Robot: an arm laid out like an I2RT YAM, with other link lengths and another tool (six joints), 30 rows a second.
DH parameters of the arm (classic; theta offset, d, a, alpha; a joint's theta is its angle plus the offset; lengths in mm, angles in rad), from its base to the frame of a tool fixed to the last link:
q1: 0 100.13 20.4 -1.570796
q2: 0 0 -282.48 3.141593
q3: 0.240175 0 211.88 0
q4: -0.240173 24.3 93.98 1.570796
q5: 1.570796 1.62 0 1.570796
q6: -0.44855 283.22 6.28 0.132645
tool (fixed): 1.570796 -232.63 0 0
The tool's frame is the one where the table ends.
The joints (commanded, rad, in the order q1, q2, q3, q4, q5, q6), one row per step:
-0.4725, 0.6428, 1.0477, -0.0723, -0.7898, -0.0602
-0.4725, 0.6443, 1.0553, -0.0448, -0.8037, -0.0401
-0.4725, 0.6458, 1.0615, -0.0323, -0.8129, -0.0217
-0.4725, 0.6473, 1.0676, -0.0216, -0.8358, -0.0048
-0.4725, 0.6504, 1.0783, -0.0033, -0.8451, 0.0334
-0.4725, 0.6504, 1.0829, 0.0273, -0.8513, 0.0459
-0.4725, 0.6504, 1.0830, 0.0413, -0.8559, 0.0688
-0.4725, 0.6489, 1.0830, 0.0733, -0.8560, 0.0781
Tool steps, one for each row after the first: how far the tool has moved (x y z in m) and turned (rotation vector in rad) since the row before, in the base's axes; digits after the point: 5 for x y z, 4 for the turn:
-0.00120, 0.00179, 0.00564, -0.0012, -0.0210, 0.0179
-0.00074, 0.00125, 0.00307, 0.0058, -0.0073, 0.0132
-0.00069, 0.00196, 0.00266, 0.0004, -0.0034, 0.0255
-0.00120, 0.00185, 0.00460, 0.0186, -0.0067, 0.0187
-0.00169, 0.00144, 0.00532, -0.0075, -0.0252, 0.0091
-0.00052, 0.00095, 0.00136, 0.0116, -0.0024, 0.0109
-0.00166, 0.00104, 0.00430, -0.0073, -0.0260, 0.0030

